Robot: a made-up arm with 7 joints. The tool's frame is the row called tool. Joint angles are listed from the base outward. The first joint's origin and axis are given. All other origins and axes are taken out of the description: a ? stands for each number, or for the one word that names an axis. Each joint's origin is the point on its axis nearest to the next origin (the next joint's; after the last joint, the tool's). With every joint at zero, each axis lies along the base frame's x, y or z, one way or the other. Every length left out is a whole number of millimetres.
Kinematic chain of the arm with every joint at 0, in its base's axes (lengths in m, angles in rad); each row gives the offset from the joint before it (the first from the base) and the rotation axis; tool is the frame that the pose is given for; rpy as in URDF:
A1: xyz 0 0 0.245 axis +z
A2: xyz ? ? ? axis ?
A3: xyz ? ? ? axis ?
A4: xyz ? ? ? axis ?
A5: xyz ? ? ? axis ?
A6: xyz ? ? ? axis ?
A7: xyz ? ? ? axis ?
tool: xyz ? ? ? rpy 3.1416 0 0
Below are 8 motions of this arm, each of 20 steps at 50 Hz.
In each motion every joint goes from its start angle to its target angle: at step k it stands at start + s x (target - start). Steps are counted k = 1, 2, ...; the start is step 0. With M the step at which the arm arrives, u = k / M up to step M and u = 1 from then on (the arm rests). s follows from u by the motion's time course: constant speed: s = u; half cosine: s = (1 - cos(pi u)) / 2; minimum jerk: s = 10 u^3 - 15 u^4 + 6 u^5.
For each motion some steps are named. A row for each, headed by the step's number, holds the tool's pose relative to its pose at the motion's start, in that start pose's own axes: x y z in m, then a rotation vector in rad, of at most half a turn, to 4 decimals.
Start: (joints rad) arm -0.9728 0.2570 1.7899 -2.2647 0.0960 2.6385 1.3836
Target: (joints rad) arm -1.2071 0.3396 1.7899 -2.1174 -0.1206 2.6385 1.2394
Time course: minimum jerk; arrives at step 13
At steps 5, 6, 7, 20:
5: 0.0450 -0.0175 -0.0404 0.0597 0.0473 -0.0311
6: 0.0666 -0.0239 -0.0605 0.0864 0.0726 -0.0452
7: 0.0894 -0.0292 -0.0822 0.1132 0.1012 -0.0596
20: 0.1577 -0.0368 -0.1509 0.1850 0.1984 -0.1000

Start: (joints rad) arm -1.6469 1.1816 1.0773 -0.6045 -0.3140 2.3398 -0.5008
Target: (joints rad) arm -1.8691 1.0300 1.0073 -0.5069 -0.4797 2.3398 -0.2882
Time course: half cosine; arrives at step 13
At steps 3, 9, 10, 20:
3: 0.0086 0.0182 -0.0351 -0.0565 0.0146 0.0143
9: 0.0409 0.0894 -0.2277 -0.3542 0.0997 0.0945
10: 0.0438 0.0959 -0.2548 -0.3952 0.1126 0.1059
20: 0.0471 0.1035 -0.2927 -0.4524 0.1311 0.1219

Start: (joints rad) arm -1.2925 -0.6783 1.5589 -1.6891 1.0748 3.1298 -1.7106
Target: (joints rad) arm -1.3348 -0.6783 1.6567 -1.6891 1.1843 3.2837 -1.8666
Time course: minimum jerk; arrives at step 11
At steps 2, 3, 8, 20:
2: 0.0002 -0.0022 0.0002 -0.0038 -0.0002 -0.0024
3: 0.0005 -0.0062 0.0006 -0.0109 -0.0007 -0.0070
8: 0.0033 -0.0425 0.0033 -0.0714 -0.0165 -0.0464
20: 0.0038 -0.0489 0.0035 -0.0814 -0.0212 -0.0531

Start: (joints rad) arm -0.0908 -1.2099 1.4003 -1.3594 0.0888 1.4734 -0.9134
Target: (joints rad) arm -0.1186 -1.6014 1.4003 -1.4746 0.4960 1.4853 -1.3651
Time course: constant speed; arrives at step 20
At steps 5, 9, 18, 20:
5: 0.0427 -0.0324 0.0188 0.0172 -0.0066 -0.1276
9: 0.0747 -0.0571 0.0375 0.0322 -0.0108 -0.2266
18: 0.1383 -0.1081 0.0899 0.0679 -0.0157 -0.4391
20: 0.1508 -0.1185 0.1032 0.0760 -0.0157 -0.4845

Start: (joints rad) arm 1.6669 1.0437 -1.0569 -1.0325 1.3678 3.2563 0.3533
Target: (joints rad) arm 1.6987 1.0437 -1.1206 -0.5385 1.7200 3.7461 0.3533
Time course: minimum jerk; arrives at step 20
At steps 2, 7, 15, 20:
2: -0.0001 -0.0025 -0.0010 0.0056 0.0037 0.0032
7: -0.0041 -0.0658 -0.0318 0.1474 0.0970 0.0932
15: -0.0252 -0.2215 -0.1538 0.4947 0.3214 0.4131
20: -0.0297 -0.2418 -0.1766 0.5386 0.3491 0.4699

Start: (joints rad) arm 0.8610 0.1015 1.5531 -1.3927 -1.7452 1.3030 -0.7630
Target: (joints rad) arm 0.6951 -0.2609 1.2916 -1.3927 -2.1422 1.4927 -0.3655
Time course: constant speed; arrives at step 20
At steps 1, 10, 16, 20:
1: -0.0004 0.0011 0.0047 -0.0240 -0.0337 0.0286
10: -0.0110 0.0114 0.0467 -0.2728 -0.3191 0.2540
16: -0.0256 0.0182 0.0726 -0.4680 -0.4889 0.3671
20: -0.0385 0.0225 0.0881 -0.6088 -0.5918 0.4234

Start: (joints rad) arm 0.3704 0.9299 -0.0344 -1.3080 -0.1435 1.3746 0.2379
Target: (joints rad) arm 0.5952 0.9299 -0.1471 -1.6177 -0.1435 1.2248 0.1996
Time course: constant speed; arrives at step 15
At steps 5, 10, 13, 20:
5: 0.0067 -0.0506 0.0663 -0.0950 -0.1277 -0.0332
10: 0.0068 -0.0908 0.1352 -0.1895 -0.2546 -0.0566
13: 0.0039 -0.1098 0.1772 -0.2455 -0.3304 -0.0660
20: 0.0008 -0.1203 0.2052 -0.2825 -0.3808 -0.0702

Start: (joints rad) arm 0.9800 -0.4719 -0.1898 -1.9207 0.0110 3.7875 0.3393
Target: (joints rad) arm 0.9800 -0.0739 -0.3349 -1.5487 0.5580 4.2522 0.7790
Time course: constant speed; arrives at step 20
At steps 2, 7, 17, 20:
2: -0.0039 0.0130 0.0064 -0.0262 0.0583 0.0747
7: -0.0164 0.0439 0.0199 -0.0816 0.2139 0.2475
17: -0.0526 0.0958 0.0396 -0.1375 0.5591 0.5330
20: -0.0662 0.1084 0.0442 -0.1376 0.6683 0.6031

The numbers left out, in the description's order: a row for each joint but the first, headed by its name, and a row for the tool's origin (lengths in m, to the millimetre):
A2: xyz 0 0 0, axis +y
A3: xyz 0 0 0.322, axis +z
A4: xyz 0.082 0 0, axis -y
A5: xyz -0.131 0 0.608, axis +z
A6: xyz 0 0 0, axis -y
A7: xyz 0.09 0 0, axis -z
tool: xyz 0 0 0

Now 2 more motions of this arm.
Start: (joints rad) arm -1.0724 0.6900 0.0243 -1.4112 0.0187 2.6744 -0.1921
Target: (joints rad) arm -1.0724 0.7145 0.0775 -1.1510 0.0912 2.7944 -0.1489
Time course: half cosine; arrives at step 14
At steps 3, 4, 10, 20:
3: 0.0127 -0.0012 -0.0128 0.0022 0.0398 0.0100
4: 0.0216 -0.0020 -0.0222 0.0039 0.0686 0.0173
10: 0.0837 -0.0070 -0.1021 0.0243 0.2953 0.0791
20: 0.0995 -0.0079 -0.1278 0.0326 0.3634 0.0990

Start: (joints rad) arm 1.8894 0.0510 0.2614 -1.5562 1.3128 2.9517 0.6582
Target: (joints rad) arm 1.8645 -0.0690 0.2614 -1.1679 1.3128 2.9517 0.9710
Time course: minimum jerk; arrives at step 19
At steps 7, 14, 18, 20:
7: -0.0389 -0.0738 -0.0399 0.1202 -0.0490 0.0503
14: -0.1340 -0.2205 -0.1705 0.3812 -0.2041 0.1606
18: -0.1522 -0.2432 -0.2003 0.4267 -0.2395 0.1798
20: -0.1524 -0.2434 -0.2007 0.4272 -0.2399 0.1800

